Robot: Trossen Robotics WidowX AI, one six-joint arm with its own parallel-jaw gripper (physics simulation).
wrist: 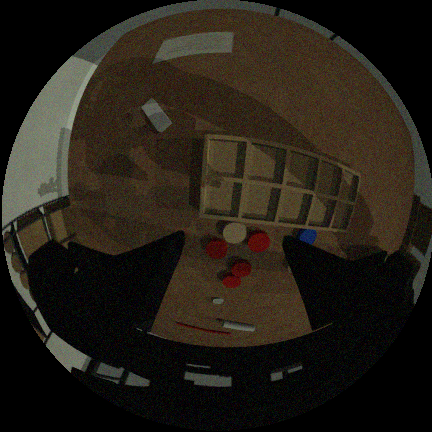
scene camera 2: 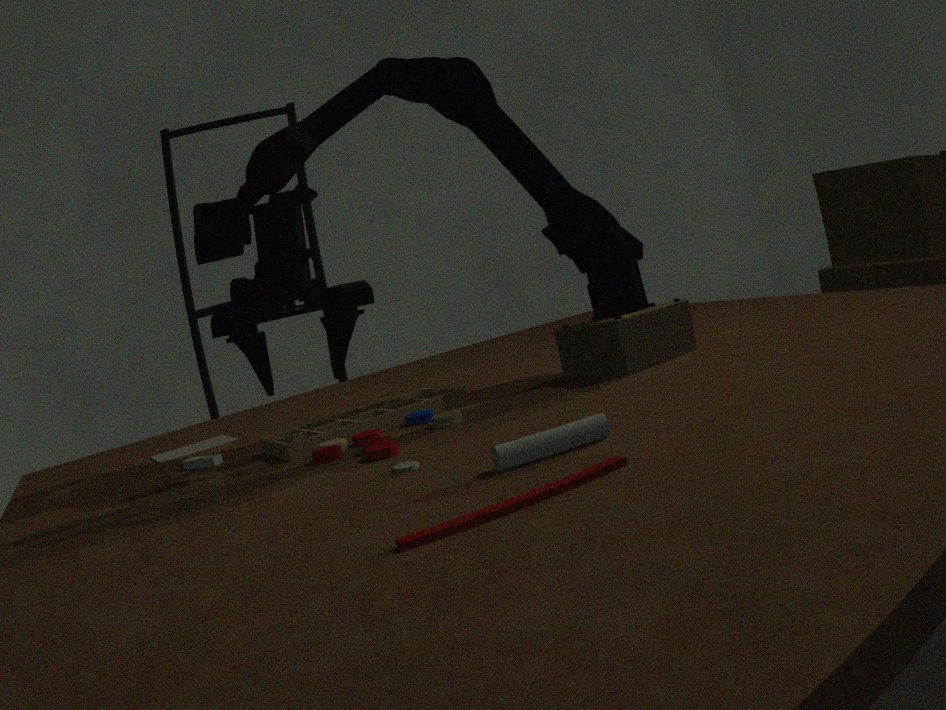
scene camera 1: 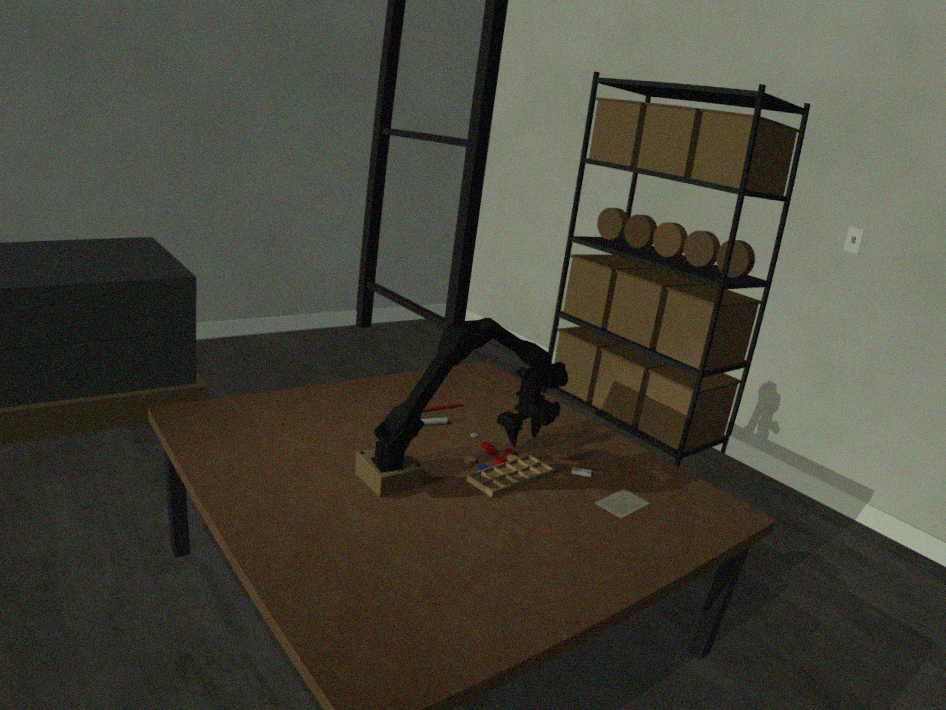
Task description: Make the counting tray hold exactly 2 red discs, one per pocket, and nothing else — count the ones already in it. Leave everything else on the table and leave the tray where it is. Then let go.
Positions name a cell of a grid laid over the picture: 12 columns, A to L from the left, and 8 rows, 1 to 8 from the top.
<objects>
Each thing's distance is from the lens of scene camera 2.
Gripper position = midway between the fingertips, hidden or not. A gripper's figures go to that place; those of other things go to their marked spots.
gripper (scene camera 2: D5): 0.88 m
grey card (scene camera 2: C5): 1.16 m
</objects>
